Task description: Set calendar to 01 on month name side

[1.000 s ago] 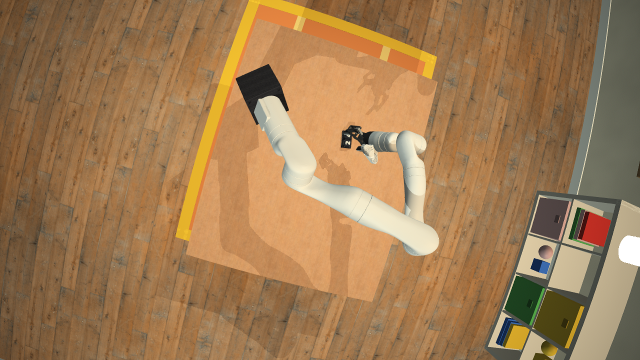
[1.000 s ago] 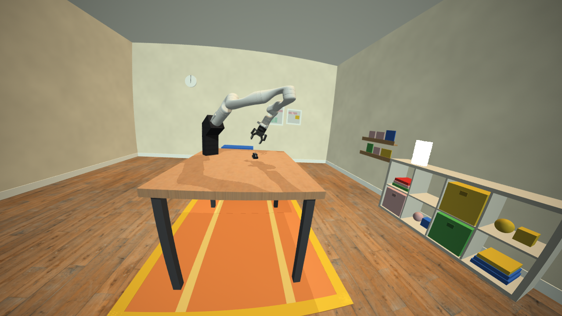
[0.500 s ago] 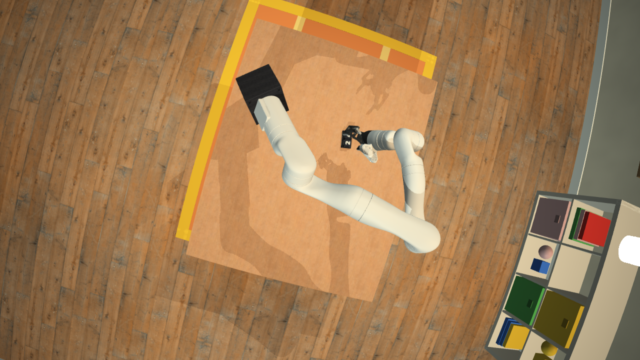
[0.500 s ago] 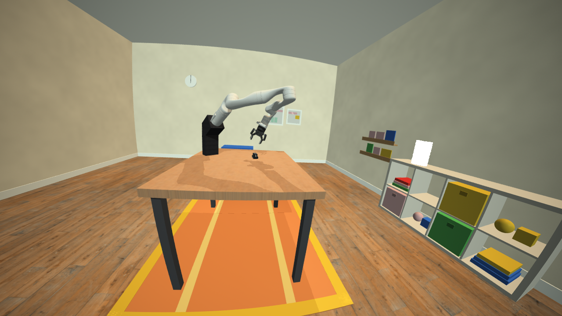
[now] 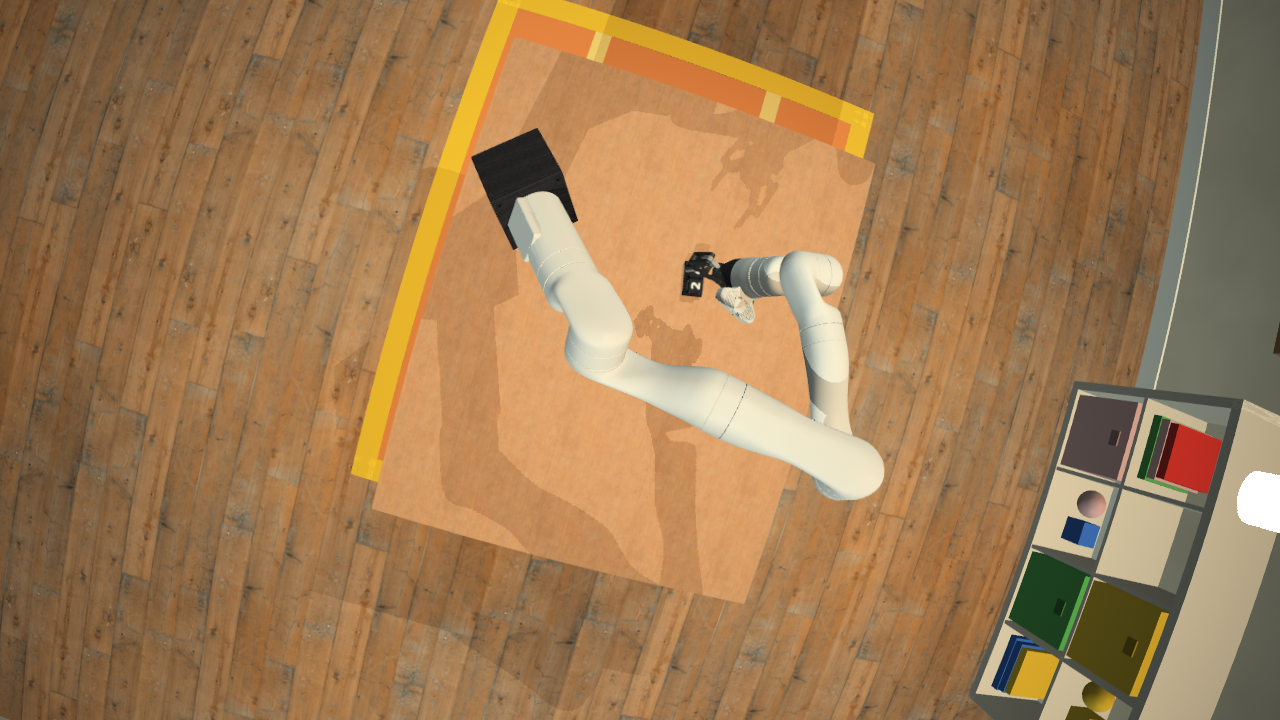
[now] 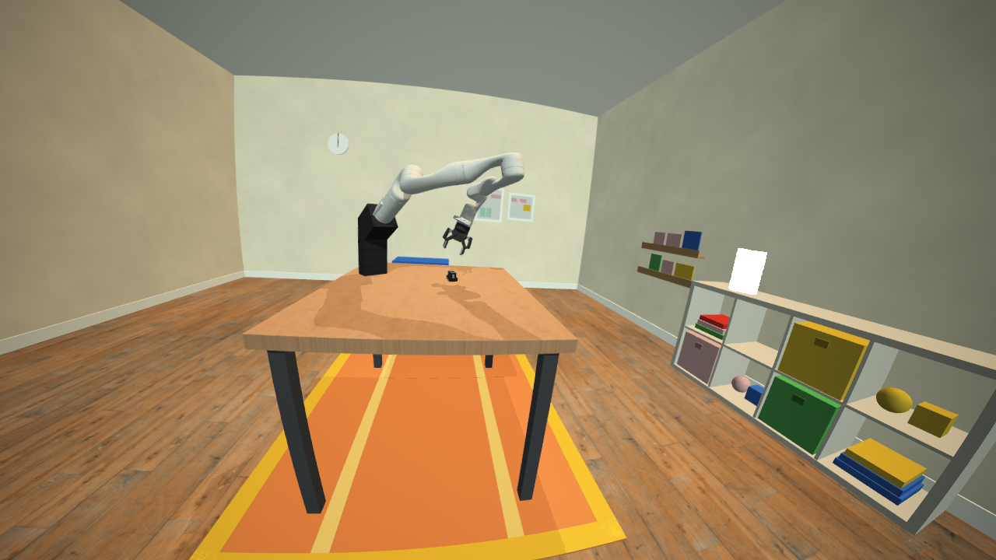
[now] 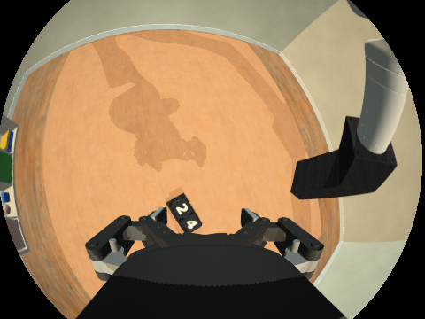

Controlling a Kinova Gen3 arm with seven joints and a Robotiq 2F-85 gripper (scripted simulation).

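Now: hand 1 cm short of the black digit cube and 13 cm above it. From my hand the other things lie so: black calendar tray (1 cm ahead, 2 cm to the left, 15 cm below).
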